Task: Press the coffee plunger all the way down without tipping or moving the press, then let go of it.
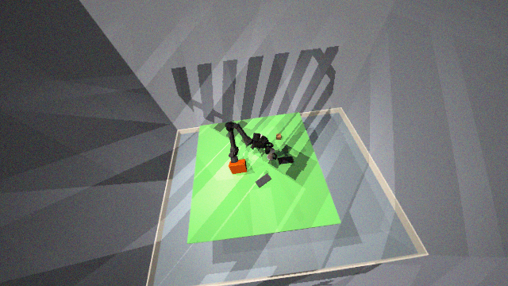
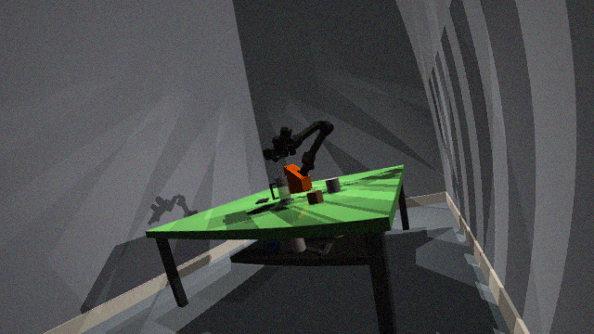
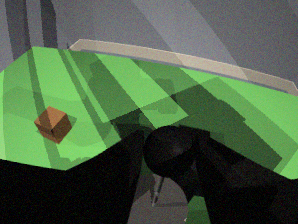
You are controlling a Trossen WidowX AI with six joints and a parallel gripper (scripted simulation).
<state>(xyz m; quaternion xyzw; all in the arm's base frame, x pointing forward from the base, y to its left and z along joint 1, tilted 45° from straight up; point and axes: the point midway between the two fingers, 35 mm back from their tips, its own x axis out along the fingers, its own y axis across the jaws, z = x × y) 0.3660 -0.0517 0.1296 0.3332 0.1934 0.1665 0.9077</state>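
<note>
Right now the coffee press is 1 cm to the right of my gripper tip and 12 cm below it. Also, from my gripper tip: brown block: 11 cm ahead, 23 cm to the left, 21 cm below.
</note>
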